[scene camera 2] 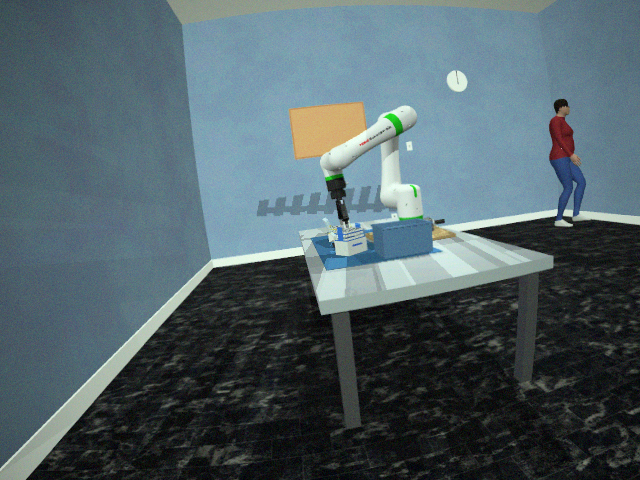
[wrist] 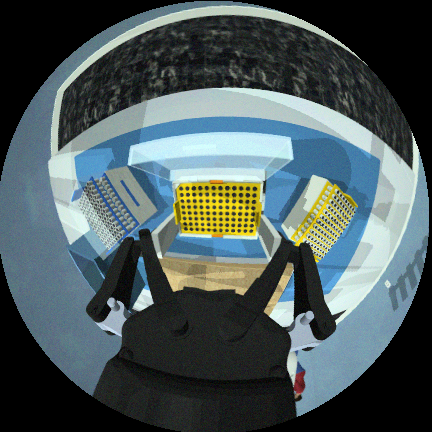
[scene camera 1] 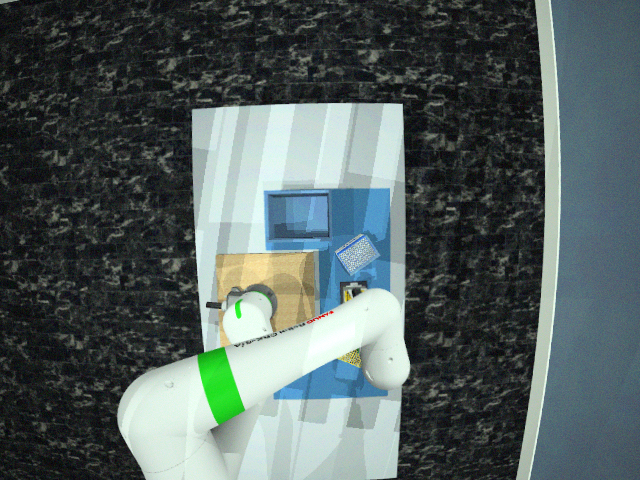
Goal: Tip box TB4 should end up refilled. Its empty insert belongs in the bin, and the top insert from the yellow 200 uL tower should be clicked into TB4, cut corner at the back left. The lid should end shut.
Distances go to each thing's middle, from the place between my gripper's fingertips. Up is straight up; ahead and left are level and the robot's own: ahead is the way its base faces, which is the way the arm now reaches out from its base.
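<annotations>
The yellow insert (wrist: pixel 233 208) is 20 mm ahead of my hand and 10 mm above it; of the things named here it is the nearest to my hand, going by their middles. Counting from my hand again, I find the lid (wrist: pixel 241 156) 80 mm ahead, 10 mm to the left and 50 mm above. The blue bin (scene camera 1: pixel 291 216) is 210 mm behind my hand and 310 mm to the left of it. Going by their middles, the blue bin is the farthest from my hand of the things named here.
</annotations>
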